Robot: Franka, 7 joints.
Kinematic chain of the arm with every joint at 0, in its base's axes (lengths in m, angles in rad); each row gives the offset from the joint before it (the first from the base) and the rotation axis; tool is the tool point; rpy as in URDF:
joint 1: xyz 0 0 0.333 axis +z
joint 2: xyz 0 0 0 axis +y
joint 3: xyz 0 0 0.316 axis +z
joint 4: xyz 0.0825 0 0 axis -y
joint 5: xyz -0.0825 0 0.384 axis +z
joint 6: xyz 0 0 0 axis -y
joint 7: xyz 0.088 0 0 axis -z
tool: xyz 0 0 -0.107 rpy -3.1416 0 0
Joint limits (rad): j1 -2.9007..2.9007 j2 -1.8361..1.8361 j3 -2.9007..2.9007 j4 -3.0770..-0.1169 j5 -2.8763..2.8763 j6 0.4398..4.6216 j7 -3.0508..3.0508
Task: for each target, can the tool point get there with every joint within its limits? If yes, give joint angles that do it. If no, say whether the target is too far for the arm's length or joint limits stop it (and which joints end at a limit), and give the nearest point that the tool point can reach.
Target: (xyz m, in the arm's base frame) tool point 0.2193 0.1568 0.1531
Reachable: yes | joints 1.9749 0.6830 -0.7715 -2.6851 -0.8098 1.5586 -2.4067
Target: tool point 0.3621 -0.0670 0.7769
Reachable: yes | joints -1.5158 -0.9157 0.9376 -2.1257 -2.0183 1.2903 1.8794
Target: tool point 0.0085 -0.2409 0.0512
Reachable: yes | joints -2.1229 0.6423 0.1216 -2.8140 -1.2701 3.2288 -1.1841
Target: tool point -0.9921 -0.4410 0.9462
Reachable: no: too far | nearest point -0.6826 -0.3034 0.7549 | short by 0.389 m
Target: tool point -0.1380 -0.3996 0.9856
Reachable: yes | joints -0.2179 0.5266 -2.2256 -1.3589 -2.3394 2.0669 -1.1098
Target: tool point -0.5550 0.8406 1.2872
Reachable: no: too far | nearest point -0.3432 0.5197 0.9230 | short by 0.530 m
